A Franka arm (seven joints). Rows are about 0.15 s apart.
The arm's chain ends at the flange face. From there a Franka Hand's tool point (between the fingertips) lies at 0.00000 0.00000 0.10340 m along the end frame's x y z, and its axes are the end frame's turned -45 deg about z.
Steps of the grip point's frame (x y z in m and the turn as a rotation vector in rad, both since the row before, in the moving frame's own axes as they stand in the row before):
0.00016, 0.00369, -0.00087, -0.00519, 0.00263, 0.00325
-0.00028, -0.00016, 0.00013, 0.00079, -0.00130, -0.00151
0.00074, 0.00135, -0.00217, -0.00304, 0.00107, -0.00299
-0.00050, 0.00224, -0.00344, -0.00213, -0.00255, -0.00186
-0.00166, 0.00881, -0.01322, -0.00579, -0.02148, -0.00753
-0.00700, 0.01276, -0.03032, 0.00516, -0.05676, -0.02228
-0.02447, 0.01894, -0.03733, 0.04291, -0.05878, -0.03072
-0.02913, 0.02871, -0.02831, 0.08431, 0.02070, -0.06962
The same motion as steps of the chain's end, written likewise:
0.00215, 0.00231, -0.00087, -0.00181, 0.00553, 0.00325
-0.00016, 0.00005, 0.00013, -0.00036, -0.00148, -0.00151
0.00118, 0.00029, -0.00217, -0.00139, 0.00291, -0.00299
0.00126, 0.00160, -0.00344, -0.00331, -0.00030, -0.00186
0.00620, 0.00541, -0.01319, -0.01928, -0.01109, -0.00753
0.00856, 0.01015, -0.03015, -0.03649, -0.04378, -0.02228
0.00350, 0.02942, -0.03706, -0.01122, -0.07191, -0.03072
0.00461, 0.04840, -0.02792, 0.07425, -0.04498, -0.06962

